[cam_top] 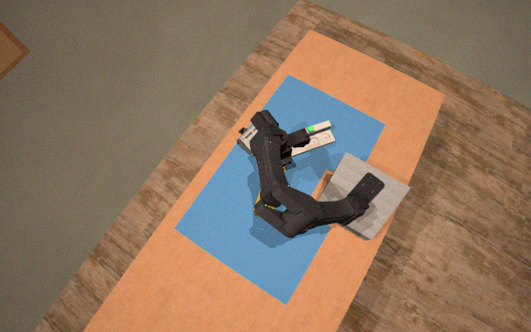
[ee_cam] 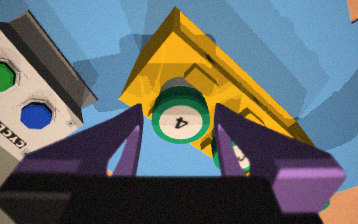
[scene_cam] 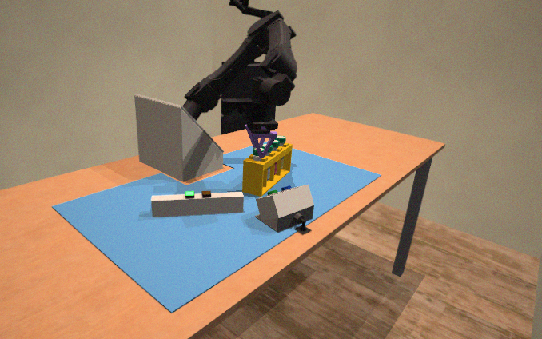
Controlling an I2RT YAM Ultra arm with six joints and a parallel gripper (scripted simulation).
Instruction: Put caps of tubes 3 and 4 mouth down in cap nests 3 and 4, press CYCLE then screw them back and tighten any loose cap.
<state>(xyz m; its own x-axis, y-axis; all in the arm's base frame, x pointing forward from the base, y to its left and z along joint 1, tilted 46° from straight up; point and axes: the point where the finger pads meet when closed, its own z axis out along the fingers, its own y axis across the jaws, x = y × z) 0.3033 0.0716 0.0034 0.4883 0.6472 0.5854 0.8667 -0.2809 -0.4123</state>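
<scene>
My hand is right at the cap 4. The rest, counted from my hand: cap 3: 50 mm to the left, 20 mm behind; blue key: 130 mm ahead, 50 mm below, 30 mm to the right; cap 2: 100 mm to the left, 40 mm behind.
</scene>
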